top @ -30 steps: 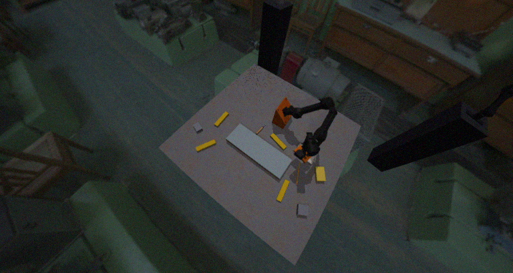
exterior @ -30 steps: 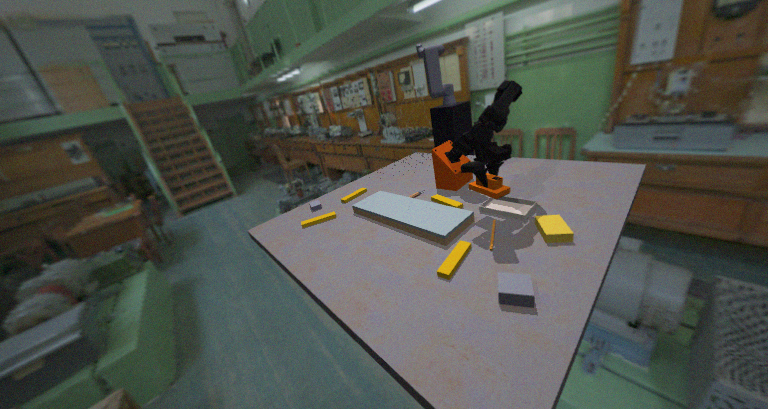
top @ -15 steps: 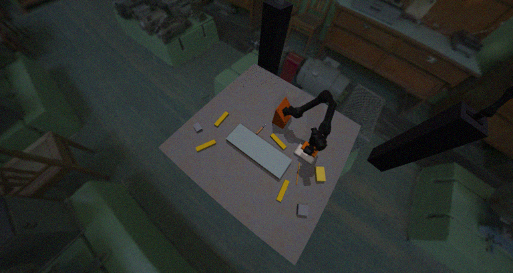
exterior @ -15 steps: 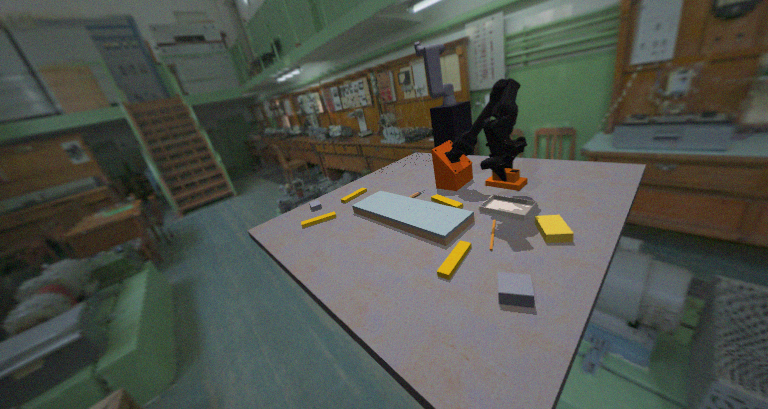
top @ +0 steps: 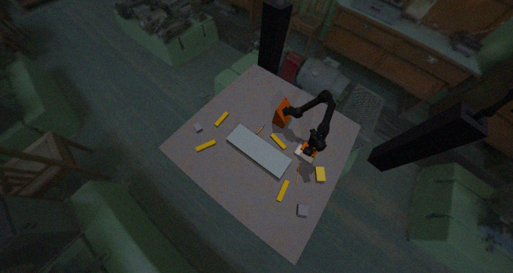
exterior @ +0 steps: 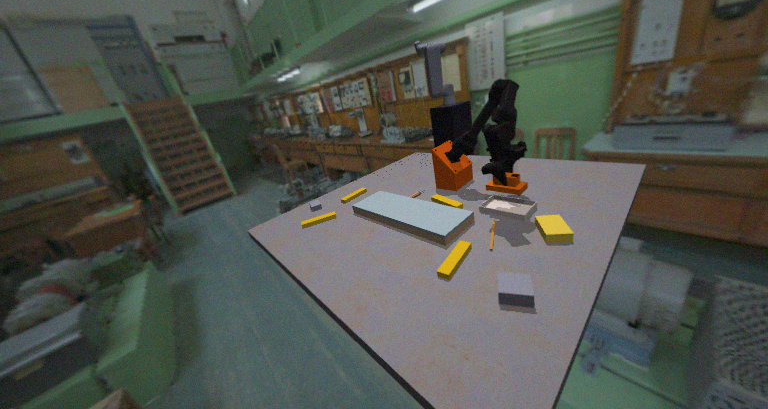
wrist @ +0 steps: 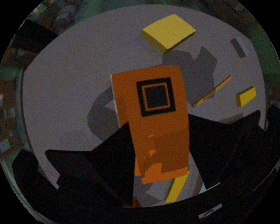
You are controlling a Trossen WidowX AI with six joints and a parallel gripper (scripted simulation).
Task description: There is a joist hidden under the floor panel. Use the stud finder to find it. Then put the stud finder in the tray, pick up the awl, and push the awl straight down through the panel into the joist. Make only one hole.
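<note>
Now: gripper tip 1 cm to the left of the tray and 10 cm above it. Round my gripper tip: stud finder 1 cm to the left, 2 cm above; then thin orange stick 17 cm ahead, 4 cm to the left, 11 cm below; then yellow block 6 cm ahead, 18 cm to the left, 10 cm below.
</note>
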